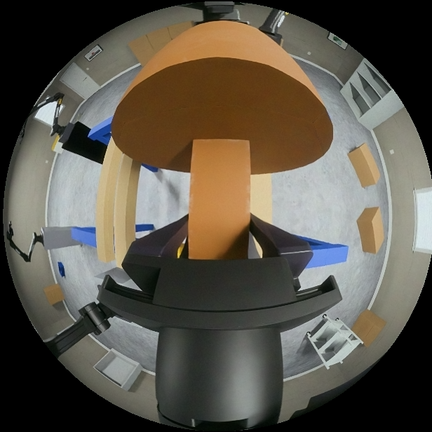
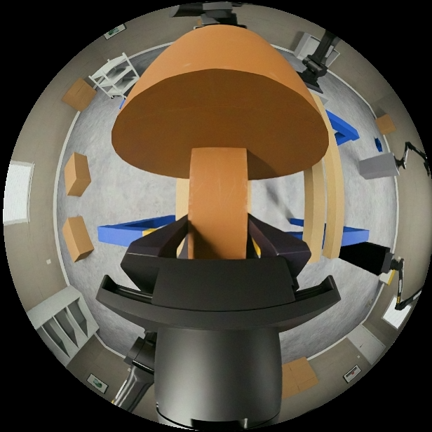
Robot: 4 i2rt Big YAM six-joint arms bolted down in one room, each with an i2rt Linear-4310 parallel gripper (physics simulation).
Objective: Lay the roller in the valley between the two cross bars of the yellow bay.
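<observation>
The orange roller point(image 1: 220, 115) point(image 2: 220, 120) is a thick drum with a flat stub at each end. My arm3 gripper point(image 1: 219, 222) is shut on one stub, my arm4 gripper point(image 2: 218, 222) on the other. Pale wooden beams lie below; one beam point(image 1: 261, 195) point(image 2: 181, 197) shows beside and under the stubs. Yellow patches point(image 1: 181, 248) point(image 2: 148, 232) show near the fingers, one against a blue support point(image 2: 117, 235). The yellow bay's cross bars and valley are mostly hidden by the roller and grippers. Two distant arms are too small for their fingers to be judged.
Two parallel wooden beams point(image 1: 105, 205) point(image 2: 314, 210) run to one side. Another blue support point(image 1: 327, 252) stands low. A black pedestal point(image 1: 82, 140) point(image 2: 367, 257) and a grey pedestal point(image 1: 57, 237) point(image 2: 378, 166) carry the distant arms. Cartons point(image 1: 370, 230) and a white cart point(image 1: 332, 340) stand farther off.
</observation>
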